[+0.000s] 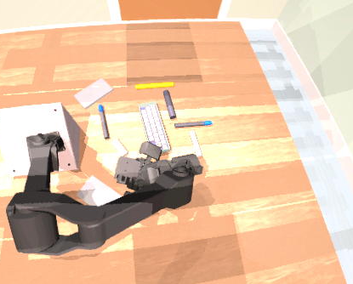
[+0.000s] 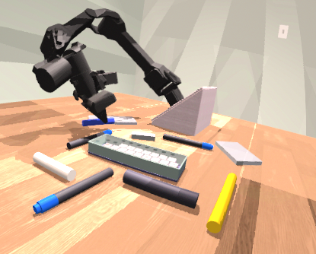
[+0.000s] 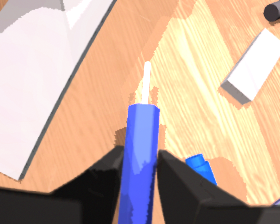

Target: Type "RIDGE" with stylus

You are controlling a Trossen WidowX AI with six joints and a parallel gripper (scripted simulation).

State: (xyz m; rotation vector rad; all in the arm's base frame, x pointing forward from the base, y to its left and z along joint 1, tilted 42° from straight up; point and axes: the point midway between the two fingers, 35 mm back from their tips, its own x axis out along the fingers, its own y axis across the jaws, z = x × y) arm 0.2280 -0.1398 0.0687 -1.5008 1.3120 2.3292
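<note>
Right now my gripper tip is 40 mm past the stylus tip and 20 mm to the right of it. Also, from my gripper tip: dark cylinder 180 mm ahead, 250 mm to the left, 20 mm below; then white cylinder 240 mm ahead, 70 mm to the left, 20 mm below; then blue stylus 10 mm behind, 10 mm to the left.
</note>
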